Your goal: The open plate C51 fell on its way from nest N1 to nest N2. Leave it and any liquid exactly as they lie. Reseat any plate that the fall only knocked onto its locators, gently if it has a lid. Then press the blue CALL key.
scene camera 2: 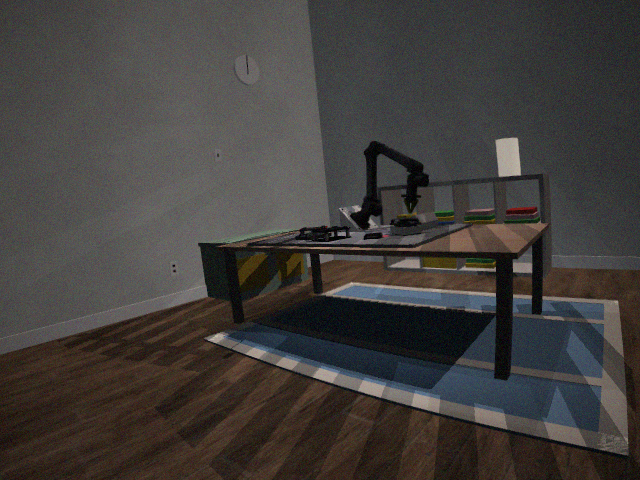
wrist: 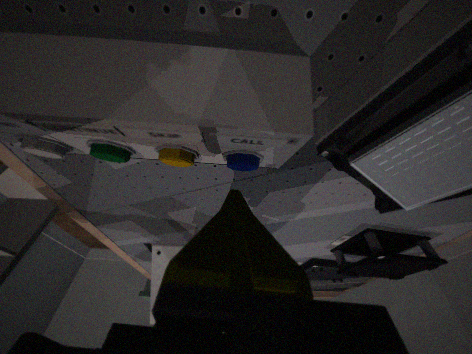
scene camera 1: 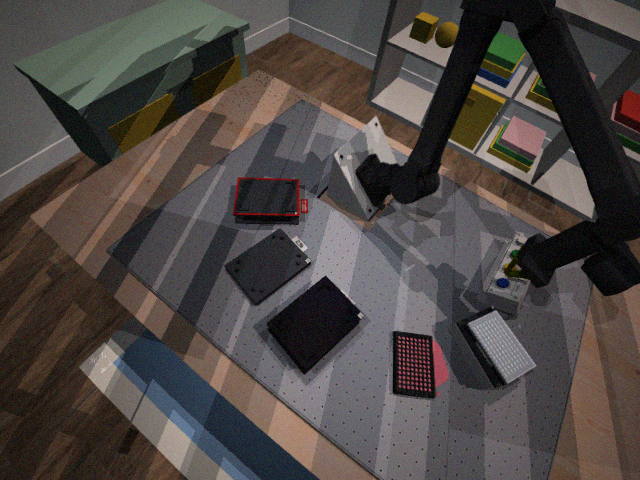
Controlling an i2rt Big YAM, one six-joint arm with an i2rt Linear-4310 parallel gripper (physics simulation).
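Places are measured from the arm's base along level axes (x ahead, y left, z up), in millimetres.
Where they show: gripper, between the fingertips: [scene camera 2: 410, 213] [wrist: 233, 196] [scene camera 1: 506, 274]; arm's base, origin of its link: [scene camera 2: 359, 221] [scene camera 1: 372, 180].
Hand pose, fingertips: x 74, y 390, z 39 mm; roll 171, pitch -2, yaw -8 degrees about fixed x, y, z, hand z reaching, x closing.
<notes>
Each offset is from my fingertips to the top centre of the thing. "*": to the spot under its first point.
My gripper [scene camera 1: 510, 269] [scene camera 2: 410, 210] [wrist: 233, 196] is shut and empty, tips down over the key box @[dx -68, dy +37, dz -6 mm] [scene camera 1: 502, 301] [wrist: 100, 80], close to the blue CALL key @[dx +6, dy +11, dz -16 mm] [scene camera 1: 502, 283] [wrist: 243, 162]. In the wrist view the key shows just beyond the tip; contact cannot be told. The open plate @[dx +270, dy -71, dz -76 mm] [scene camera 1: 403, 364] with pink wells lies on the mat, with a pink liquid patch @[* dx +236, dy -19, dz -89 mm] [scene camera 1: 440, 365] at its right side. A pale plate @[dx +154, dy +48, dz -3 mm] [scene camera 1: 501, 346] [wrist: 425, 160] lies on a dark nest @[* dx +182, dy +10, dz -19 mm] [scene camera 1: 478, 345], which shows along its left side; full seating cannot be told.
A black raised nest or plate @[dx +331, dy -288, dz -31 mm] [scene camera 1: 315, 324], a dark flat nest @[dx +281, dy -460, dz -61 mm] [scene camera 1: 267, 266] and a red-framed stand [scene camera 1: 267, 196] are on the left of the mat. A white slanted panel [scene camera 1: 351, 188] stands near the arm's base. Green and yellow keys are beside the CALL key.
</notes>
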